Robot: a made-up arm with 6 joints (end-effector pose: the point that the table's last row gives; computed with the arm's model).
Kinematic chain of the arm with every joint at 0, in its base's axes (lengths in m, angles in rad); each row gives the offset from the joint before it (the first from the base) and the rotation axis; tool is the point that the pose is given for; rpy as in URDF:
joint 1: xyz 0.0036 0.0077 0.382 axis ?
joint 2: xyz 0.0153 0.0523 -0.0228 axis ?
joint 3: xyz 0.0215 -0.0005 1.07 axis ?
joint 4: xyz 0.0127 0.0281 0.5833 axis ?
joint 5: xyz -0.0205 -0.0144 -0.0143 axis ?
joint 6: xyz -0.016 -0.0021 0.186 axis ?
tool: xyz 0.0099 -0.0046 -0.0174 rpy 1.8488 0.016 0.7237
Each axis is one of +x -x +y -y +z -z.
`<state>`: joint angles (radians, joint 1 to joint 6).
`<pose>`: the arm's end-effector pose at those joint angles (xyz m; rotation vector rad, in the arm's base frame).
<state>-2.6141 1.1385 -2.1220 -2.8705 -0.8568 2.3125</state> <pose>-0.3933 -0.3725 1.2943 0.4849 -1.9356 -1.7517</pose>
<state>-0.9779 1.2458 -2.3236 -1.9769 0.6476 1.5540</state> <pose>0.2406 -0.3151 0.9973 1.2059 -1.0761 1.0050</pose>
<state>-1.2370 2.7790 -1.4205 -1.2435 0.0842 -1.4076</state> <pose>0.4513 -0.9932 -0.4727 -0.4079 -0.7208 -2.7784</pose>
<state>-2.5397 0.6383 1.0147 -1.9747 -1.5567 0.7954</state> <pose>-0.8617 -0.9007 1.0841 -1.9452 -0.7859 2.2809</pose>
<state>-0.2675 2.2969 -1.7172 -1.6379 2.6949 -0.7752</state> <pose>0.9895 -0.2433 -0.0041 -0.7828 -0.2150 1.5822</pose>
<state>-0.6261 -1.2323 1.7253 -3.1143 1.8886 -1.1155</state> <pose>-0.6264 0.5908 1.2656 -0.2072 1.2550 0.7668</pose>
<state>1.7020 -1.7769 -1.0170 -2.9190 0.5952 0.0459</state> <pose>0.0796 -1.2162 -0.5282 -1.0200 -0.6209 0.4832</pose>
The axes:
joint 1: +z
joint 2: +y
joint 3: +y
joint 4: +z
joint 5: +y
joint 6: +z

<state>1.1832 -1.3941 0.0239 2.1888 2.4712 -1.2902</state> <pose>-0.7175 -1.2938 0.6362 -0.1224 -0.9095 0.5862</pose>
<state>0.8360 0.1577 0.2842 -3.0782 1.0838 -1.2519</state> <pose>0.1908 0.3634 2.0587 -0.8216 1.8228 2.1840</pose>
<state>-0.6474 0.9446 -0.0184 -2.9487 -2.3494 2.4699</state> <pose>1.1266 -0.7027 1.1228 -0.3506 -1.7601 1.9198</pose>
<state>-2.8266 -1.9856 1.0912 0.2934 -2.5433 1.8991</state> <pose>1.3049 0.3847 0.1455 -1.0871 1.5836 -1.6181</pose>
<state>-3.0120 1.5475 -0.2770 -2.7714 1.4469 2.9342</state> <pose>-1.6133 -0.2405 0.6637 0.5597 -2.1950 -1.1335</pose>
